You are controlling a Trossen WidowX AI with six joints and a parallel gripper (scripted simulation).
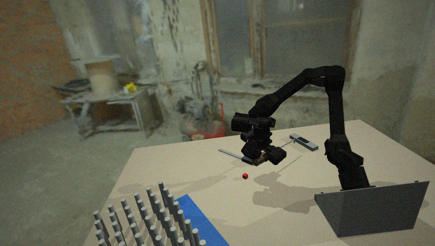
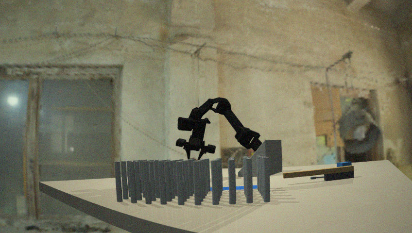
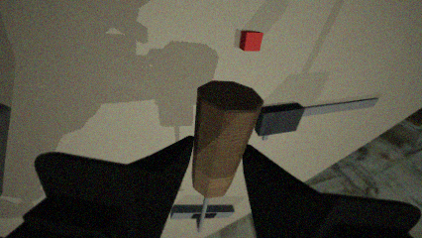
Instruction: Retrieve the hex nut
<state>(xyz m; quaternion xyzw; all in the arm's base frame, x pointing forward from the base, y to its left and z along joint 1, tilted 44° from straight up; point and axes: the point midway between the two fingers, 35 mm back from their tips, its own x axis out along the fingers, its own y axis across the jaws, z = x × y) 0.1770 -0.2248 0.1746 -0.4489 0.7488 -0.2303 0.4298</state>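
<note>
My gripper tip is now 8 cm short of the small red cube and 7 cm above it. The rest, counted from my gripper tip: grey flat block: 27 cm behind, 17 cm to the right, 7 cm below; then blue taped strip: 28 cm ahead, 22 cm to the left, 8 cm below.
</note>
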